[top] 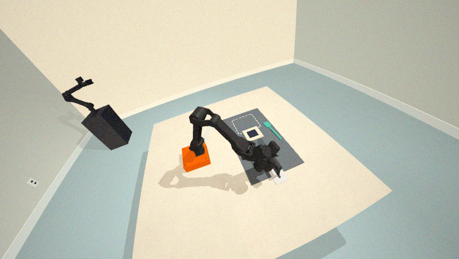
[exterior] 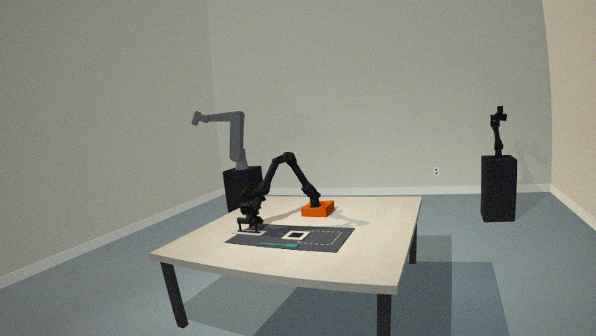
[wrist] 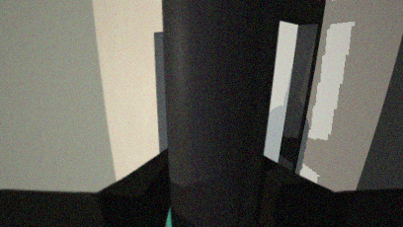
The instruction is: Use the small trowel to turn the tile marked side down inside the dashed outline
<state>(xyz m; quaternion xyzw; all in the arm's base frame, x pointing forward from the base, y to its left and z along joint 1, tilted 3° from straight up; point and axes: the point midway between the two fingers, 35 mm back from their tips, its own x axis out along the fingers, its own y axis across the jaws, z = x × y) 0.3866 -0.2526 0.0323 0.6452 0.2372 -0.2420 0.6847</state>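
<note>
Right now my gripper tip is 25 cm to the right of the grey mat, 7 cm above it and 1 cm past it. From my gripper tip the other things lie so: small trowel 3 cm behind, 1 cm below; then teal bar 27 cm to the left, 13 cm ahead, 5 cm below; then tile 28 cm to the left, 5 cm below, 2 cm behind.
</note>
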